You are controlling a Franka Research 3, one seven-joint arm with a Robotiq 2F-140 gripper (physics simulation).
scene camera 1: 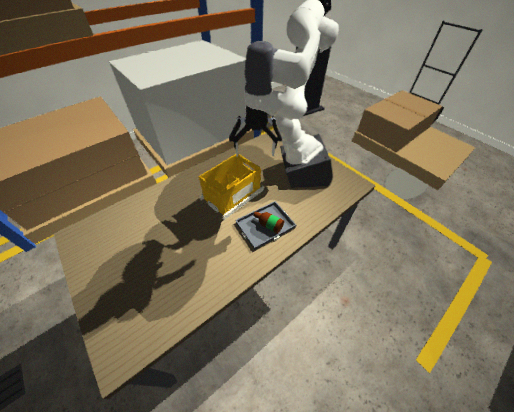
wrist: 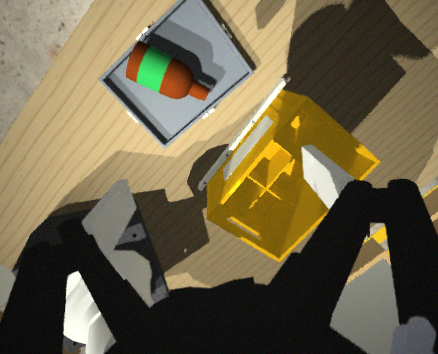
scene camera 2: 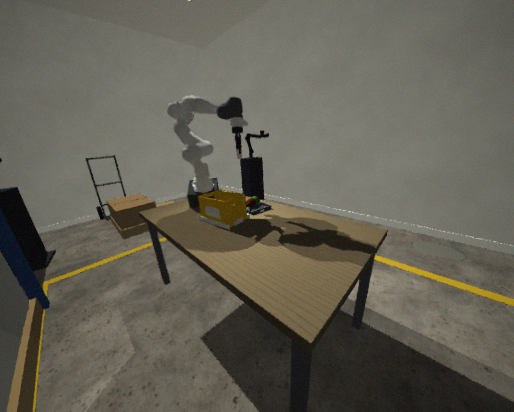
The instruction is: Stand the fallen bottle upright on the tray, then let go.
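A brown-orange bottle [scene camera 1: 270, 221] [scene camera 2: 252, 201] [wrist: 165, 72] with a green band lies on its side in the grey tray [scene camera 1: 250, 242] [scene camera 2: 263, 209] [wrist: 170, 122]. In the wrist view its neck points toward the lower right, toward the yellow crate. My gripper [scene camera 1: 256, 150] [scene camera 2: 239, 155] [wrist: 215, 178] is wide open and empty. It hangs high above the table, near the crate and the arm's base, apart from the bottle. In scene camera 2 the crate hides part of the tray and bottle.
A yellow crate [scene camera 1: 227, 192] [scene camera 2: 223, 207] [wrist: 292, 175] with inner dividers stands right beside the tray on the wooden table [scene camera 1: 150, 345] [scene camera 2: 280, 280] [wrist: 60, 130]. The arm's black base [scene camera 1: 310, 172] stands at the table's far end. A large grey box [scene camera 1: 185, 110] stands behind the table.
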